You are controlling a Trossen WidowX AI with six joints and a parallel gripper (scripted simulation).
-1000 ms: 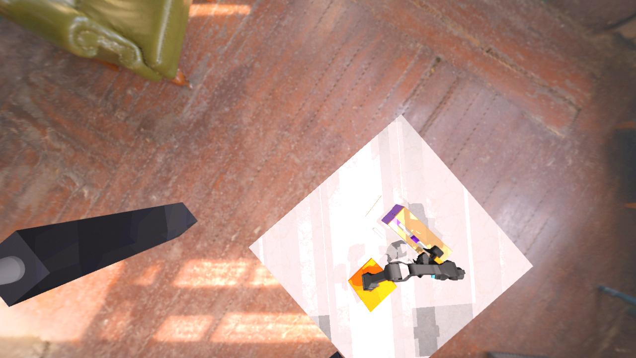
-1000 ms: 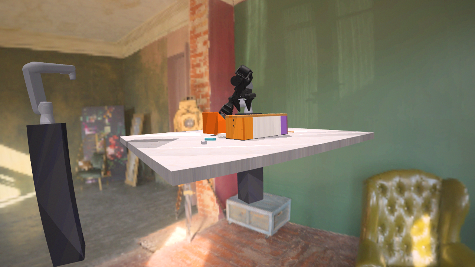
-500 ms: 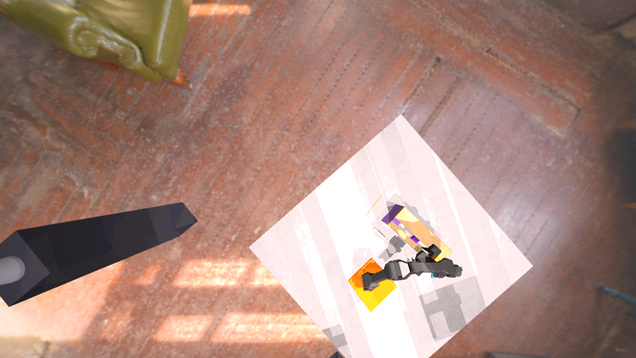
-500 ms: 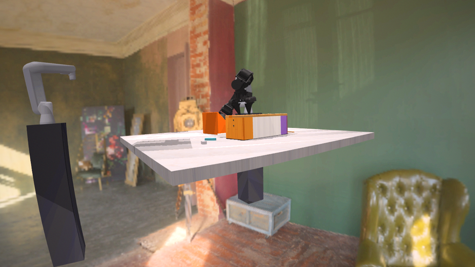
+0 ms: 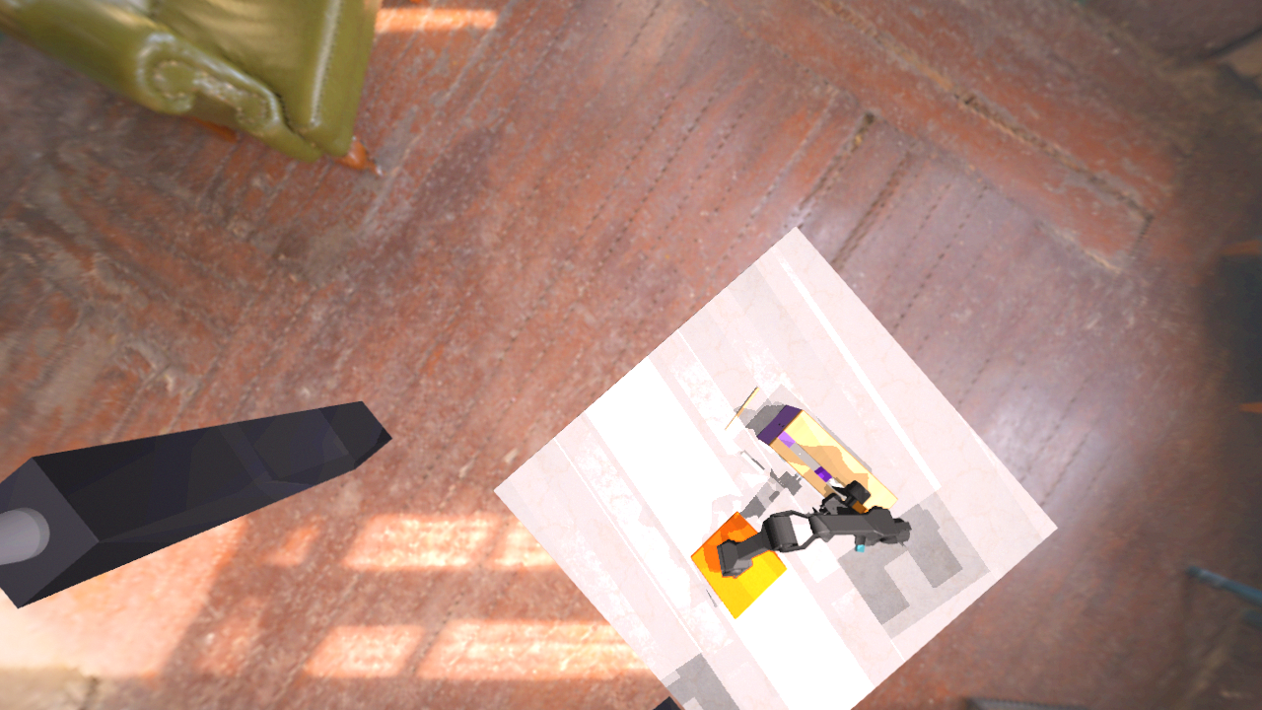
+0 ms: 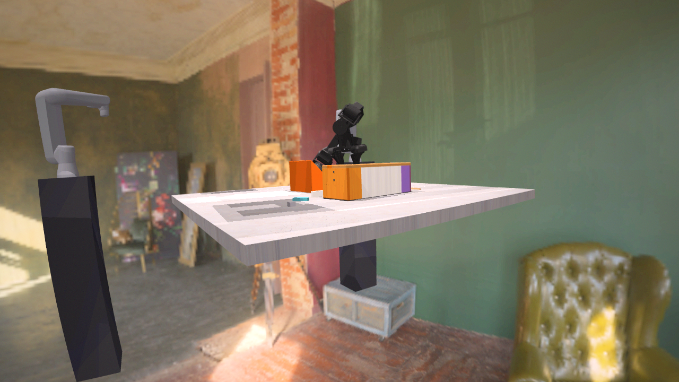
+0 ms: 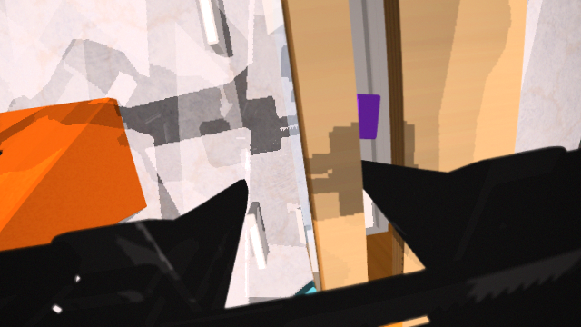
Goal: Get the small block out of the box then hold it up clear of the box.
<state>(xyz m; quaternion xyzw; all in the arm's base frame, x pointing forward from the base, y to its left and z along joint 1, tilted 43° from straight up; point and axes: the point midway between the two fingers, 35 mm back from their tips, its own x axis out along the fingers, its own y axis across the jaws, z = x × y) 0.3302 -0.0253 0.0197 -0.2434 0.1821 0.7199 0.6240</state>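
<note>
Now: the long box 30 mm ahead of my gripper tip, 40 mm to the left of it and 40 mm below it. From my gripper tip the other things lie so: grey piece 130 mm ahead, 340 mm to the right, 100 mm below; then thin orange stick 10 mm behind, 330 mm to the left, 100 mm below; then purple block 40 mm ahead, 40 mm to the left, 20 mm below.
</note>
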